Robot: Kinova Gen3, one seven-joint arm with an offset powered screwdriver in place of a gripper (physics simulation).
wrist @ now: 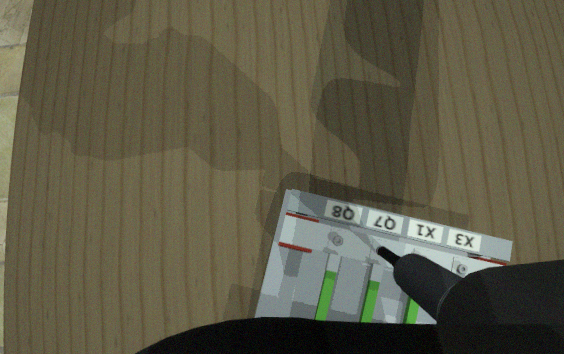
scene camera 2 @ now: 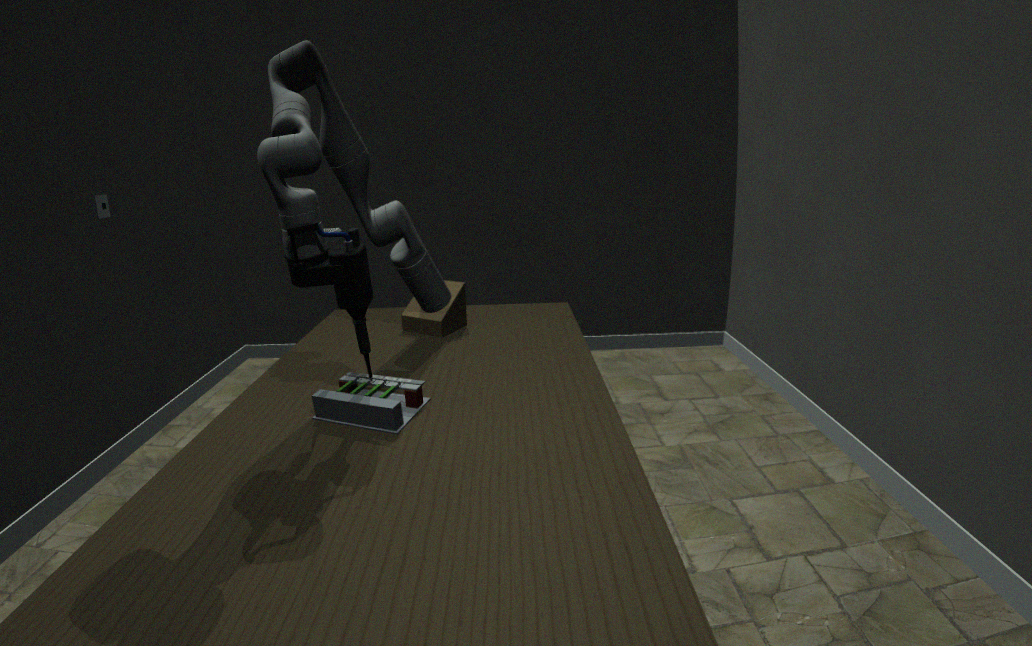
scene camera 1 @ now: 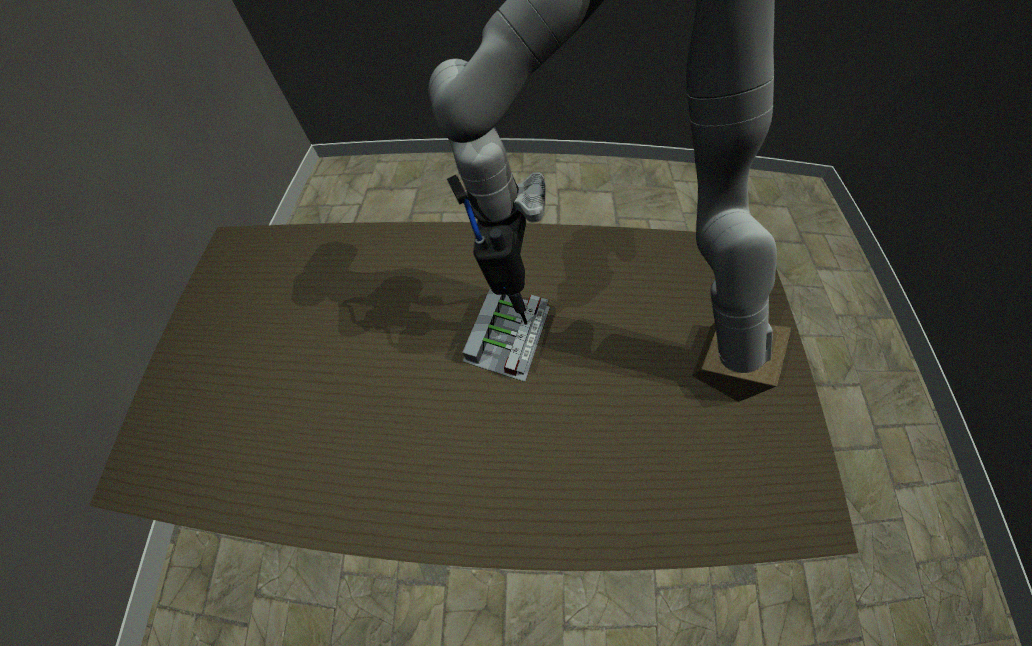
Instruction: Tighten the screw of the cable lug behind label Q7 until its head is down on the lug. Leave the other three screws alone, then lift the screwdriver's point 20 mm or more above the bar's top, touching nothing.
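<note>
A base plate and a label strip can be seen in the pictures, along with a bar and a grey block.
</note>
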